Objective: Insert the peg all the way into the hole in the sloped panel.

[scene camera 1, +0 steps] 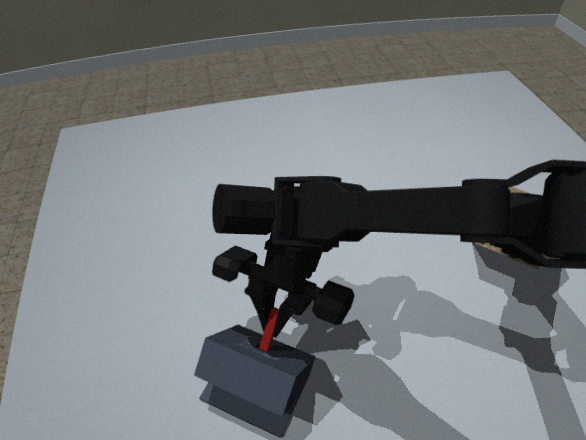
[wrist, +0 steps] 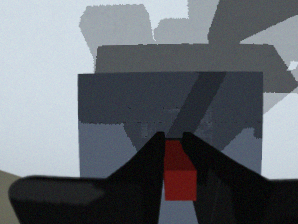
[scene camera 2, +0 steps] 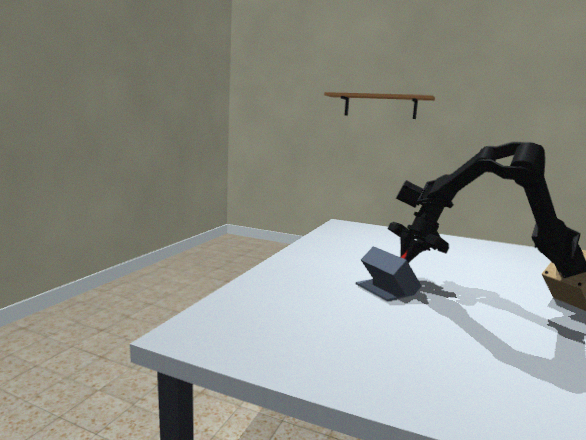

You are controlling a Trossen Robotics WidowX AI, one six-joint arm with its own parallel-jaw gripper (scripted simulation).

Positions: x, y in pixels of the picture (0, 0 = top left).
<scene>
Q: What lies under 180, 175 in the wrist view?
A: A red peg.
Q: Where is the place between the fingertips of my gripper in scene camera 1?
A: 271, 334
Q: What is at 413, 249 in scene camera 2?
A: My gripper.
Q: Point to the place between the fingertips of my gripper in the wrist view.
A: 173, 138
</scene>
